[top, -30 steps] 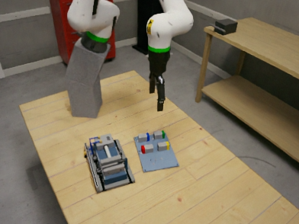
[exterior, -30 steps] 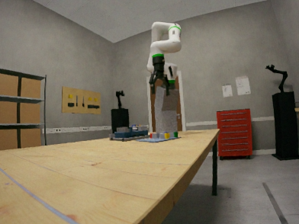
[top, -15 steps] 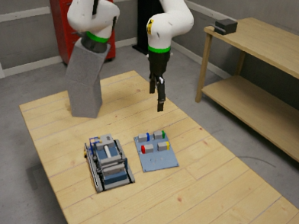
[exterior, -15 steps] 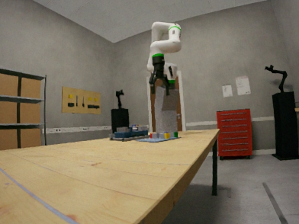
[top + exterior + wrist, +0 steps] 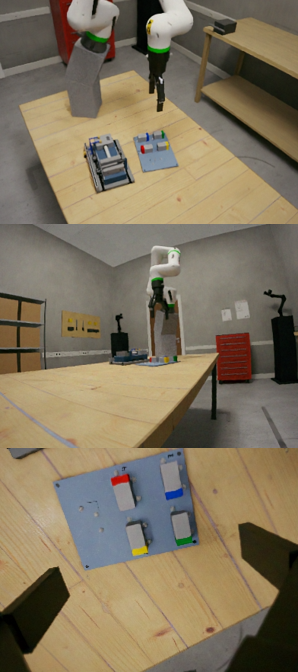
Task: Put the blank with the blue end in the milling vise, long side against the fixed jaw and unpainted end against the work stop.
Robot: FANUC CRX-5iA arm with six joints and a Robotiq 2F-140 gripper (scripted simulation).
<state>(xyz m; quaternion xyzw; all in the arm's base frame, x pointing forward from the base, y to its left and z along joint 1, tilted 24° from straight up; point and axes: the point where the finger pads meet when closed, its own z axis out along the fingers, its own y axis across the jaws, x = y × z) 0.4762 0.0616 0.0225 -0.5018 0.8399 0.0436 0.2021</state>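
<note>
The red-ended blank is 290 mm below my hand, 60 mm to the right of it and 20 mm ahead of it. From my hand the other things lie so: blue-grey plate 320 mm below, 40 mm ahead, 20 mm to the right; green-ended blank 290 mm below, 60 mm to the left, 30 mm behind; yellow-ended blank 290 mm below, 50 mm ahead, 30 mm to the left.
</note>
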